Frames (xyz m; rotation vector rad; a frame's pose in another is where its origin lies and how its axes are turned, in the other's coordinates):
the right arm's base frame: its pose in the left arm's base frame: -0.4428 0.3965 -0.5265 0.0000 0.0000 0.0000
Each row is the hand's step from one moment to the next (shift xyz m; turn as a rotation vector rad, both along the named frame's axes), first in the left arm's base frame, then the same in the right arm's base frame.
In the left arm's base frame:
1: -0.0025 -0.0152 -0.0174 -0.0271 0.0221 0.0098
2: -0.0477 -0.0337 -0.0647 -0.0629 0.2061 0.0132
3: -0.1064 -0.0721 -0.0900 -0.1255 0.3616 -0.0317
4: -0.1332 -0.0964 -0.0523 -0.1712 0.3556 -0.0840
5: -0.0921 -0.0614 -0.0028 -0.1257 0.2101 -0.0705
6: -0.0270 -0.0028 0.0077 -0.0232 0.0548 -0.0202
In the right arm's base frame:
1: -0.0025 -0.0152 -0.0174 -0.0271 0.0221 0.0098
2: -0.0477 -0.0337 -0.0647 -0.0629 0.2061 0.0132
3: -0.1064 -0.0721 -0.0900 -0.1255 0.3616 -0.0317
4: -0.1332 -0.0964 -0.0523 -0.1712 0.3556 -0.0840
5: -0.0921 -0.0614 -0.0028 -0.1257 0.2101 -0.0705
6: -0.0270 -0.0028 0.0077 -0.0232 0.0548 -0.0202

